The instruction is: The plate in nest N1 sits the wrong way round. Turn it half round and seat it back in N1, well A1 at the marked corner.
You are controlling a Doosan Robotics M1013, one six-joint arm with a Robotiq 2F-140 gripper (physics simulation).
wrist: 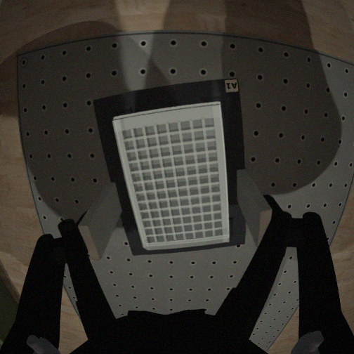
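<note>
The light grey plate (176,180), with its grid of square wells, lies in the dark nest (165,95) in the middle of the wrist view. The nest's marked corner carries an A1 label (231,85) at the upper right, which reads upside down here. Which corner of the plate is well A1 cannot be told. My gripper (176,191) is open, with one pale finger pad on the left of the plate and one on the right, and a gap shows between each pad and the plate. How high the pads are beside the plate is hard to tell.
The nest is on a grey perforated board (50,120) with rows of holes. The board's curved-looking edges show against a wooden surface (11,165). Dark shadows fall across the board on both sides of the nest. A green patch shows at the lower left corner.
</note>
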